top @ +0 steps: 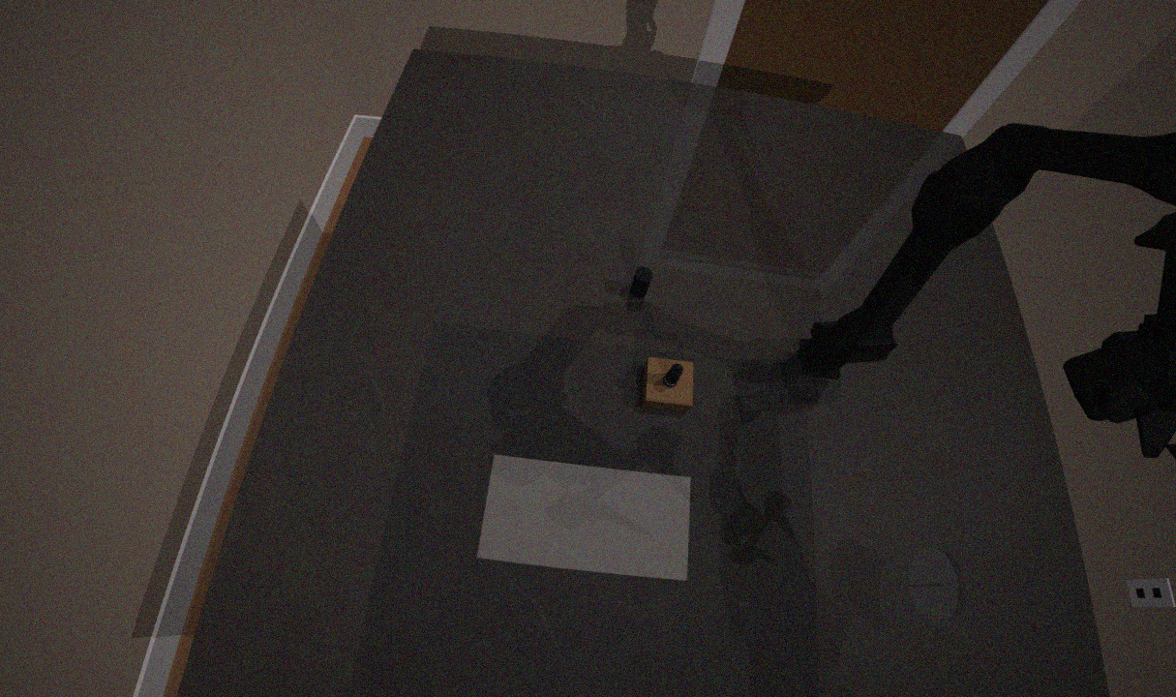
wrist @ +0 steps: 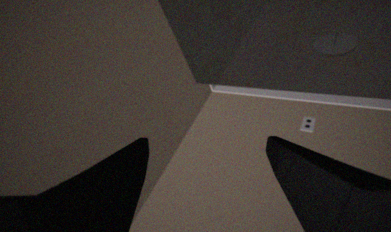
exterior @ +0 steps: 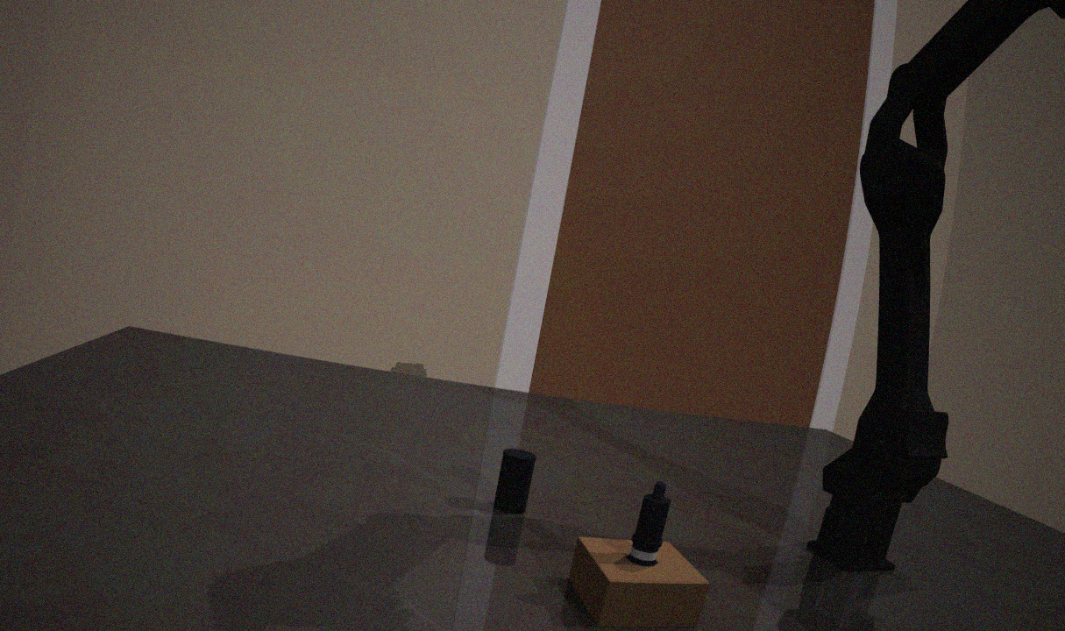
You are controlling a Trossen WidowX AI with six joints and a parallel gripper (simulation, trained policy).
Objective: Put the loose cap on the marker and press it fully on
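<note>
My gripper tip is 41 cm short of the dark cap, 36 cm to the left of it and 37 cm above it. Also, from my gripper tip: tan holder block (36 cm ahead, 19 cm to the right, 38 cm below).
</note>
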